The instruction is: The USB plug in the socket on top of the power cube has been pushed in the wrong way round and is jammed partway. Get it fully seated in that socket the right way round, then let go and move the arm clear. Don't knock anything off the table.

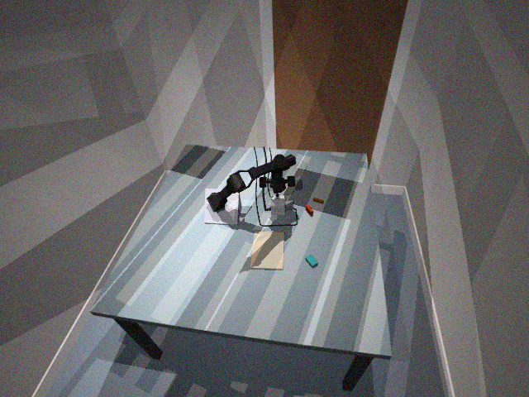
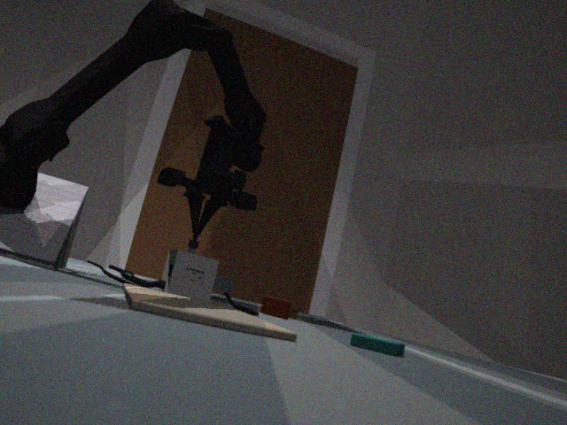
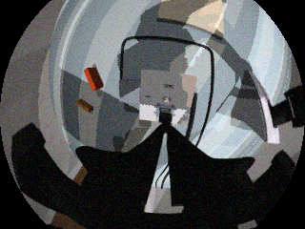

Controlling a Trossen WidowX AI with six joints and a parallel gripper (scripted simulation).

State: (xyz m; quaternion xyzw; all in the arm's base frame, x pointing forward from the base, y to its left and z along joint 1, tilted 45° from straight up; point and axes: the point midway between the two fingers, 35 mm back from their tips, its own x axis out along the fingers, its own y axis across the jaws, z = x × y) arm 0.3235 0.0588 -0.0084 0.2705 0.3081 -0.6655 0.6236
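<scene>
Right now the dark usb plug is 2 cm below my gripper tip. Round my gripper tip: red block (18 cm ahead, 10 cm below, 4 cm to the right); teal block (36 cm to the right, 17 cm ahead, 11 cm below); tan flat board (30 cm to the right, 11 cm below, 5 cm behind).
</scene>
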